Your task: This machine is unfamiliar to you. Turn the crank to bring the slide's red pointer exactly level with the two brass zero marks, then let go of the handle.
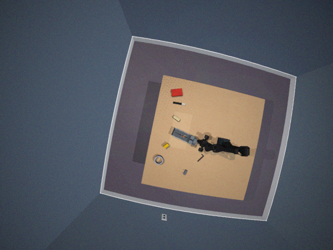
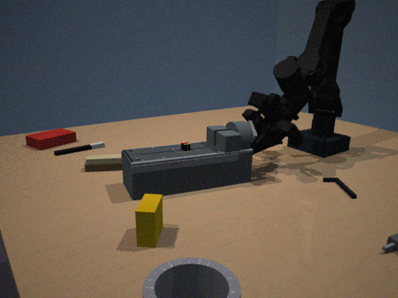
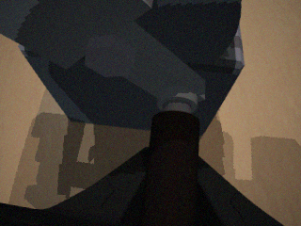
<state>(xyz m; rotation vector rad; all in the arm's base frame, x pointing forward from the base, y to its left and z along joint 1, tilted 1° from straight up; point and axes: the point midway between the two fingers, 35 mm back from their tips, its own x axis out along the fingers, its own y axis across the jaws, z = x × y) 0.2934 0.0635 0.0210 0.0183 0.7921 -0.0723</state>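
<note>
The red pointer is 170 mm ahead of my gripper tip, 10 mm to the left of it and 40 mm above it. The rest, counted from my gripper tip: black hex key: 130 mm behind, 160 mm to the left, 40 mm below; black crank handle: 20 mm behind, 30 mm above; tan block: 300 mm ahead, 150 mm to the right, 30 mm below.
</note>
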